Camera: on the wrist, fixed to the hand. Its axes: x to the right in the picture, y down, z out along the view.
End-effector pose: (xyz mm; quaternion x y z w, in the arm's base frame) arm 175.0 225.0 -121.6 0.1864 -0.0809 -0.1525 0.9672
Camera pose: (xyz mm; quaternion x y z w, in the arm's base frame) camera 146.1 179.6 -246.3 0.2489 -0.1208 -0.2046 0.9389
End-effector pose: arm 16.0 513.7 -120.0 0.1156 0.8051 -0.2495 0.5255
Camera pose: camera -89.8 482.9 -40.6 0.0982 0.7691 -0.3350 0.5354
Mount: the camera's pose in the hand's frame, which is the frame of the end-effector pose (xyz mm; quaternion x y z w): -24.9 -95.8 -93.0 0.0676 -0.0411 -0.0523 0.9955
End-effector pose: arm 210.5 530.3 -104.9 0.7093 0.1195 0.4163 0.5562
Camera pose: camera 155.8 612.5 -198.2 0.7545 0.1613 0.3481 0.5324
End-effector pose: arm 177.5 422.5 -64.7 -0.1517 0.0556 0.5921 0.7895
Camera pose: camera 269.9 347.0 -129.5 -0.0762 0.0550 0.5506 0.8294
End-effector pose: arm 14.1 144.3 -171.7 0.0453 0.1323 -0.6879 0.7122
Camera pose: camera -93.1 186.6 -243.6 0.0580 0.0583 -0.7329 0.6754
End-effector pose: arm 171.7 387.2 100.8 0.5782 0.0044 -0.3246 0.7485
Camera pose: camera 139.3 468.4 -3.2 0.6126 -0.0181 -0.3864 0.6893
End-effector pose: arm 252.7 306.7 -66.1 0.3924 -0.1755 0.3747 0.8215
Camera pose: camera 308.0 327.6 -188.4 0.4707 -0.1626 0.3258 0.8036
